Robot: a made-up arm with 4 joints. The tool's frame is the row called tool.
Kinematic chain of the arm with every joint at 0, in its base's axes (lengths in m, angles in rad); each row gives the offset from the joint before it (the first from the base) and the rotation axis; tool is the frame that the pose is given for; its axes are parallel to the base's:
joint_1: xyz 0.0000 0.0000 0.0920 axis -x
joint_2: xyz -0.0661 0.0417 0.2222 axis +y
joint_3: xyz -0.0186 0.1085 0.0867 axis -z
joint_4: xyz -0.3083 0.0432 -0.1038 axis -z
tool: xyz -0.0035 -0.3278 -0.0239
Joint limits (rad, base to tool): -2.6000..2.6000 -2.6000..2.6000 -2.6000..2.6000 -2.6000..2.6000
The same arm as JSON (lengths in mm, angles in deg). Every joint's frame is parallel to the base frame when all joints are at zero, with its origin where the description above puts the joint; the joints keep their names.
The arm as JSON. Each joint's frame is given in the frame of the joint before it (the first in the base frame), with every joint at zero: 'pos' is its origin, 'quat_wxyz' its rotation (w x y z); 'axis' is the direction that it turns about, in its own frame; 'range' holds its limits. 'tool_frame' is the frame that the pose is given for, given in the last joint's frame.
{"length_unit": "mm", "angle_unit": "deg", "joints": [{"joint": "joint_1", "pos": [0.0, 0.0, 92.0], "quat_wxyz": [1.0, 0.0, 0.0, 0.0], "axis": "-x", "range": [-148.97, 148.97]}, {"joint": "joint_2", "pos": [-66.1, 41.7, 222.2], "quat_wxyz": [1.0, 0.0, 0.0, 0.0], "axis": "+y", "range": [-148.97, 148.97]}, {"joint": "joint_3", "pos": [-18.6, 108.5, 86.7], "quat_wxyz": [1.0, 0.0, 0.0, 0.0], "axis": "-z", "range": [-148.97, 148.97]}, {"joint": "joint_4", "pos": [-308.3, 43.2, -103.8], "quat_wxyz": [1.0, 0.0, 0.0, 0.0], "axis": "-z", "range": [-148.97, 148.97]}], "tool_frame": {"pos": [-3.5, -327.8, -23.9], "quat_wxyz": [1.0, 0.0, 0.0, 0.0]}}
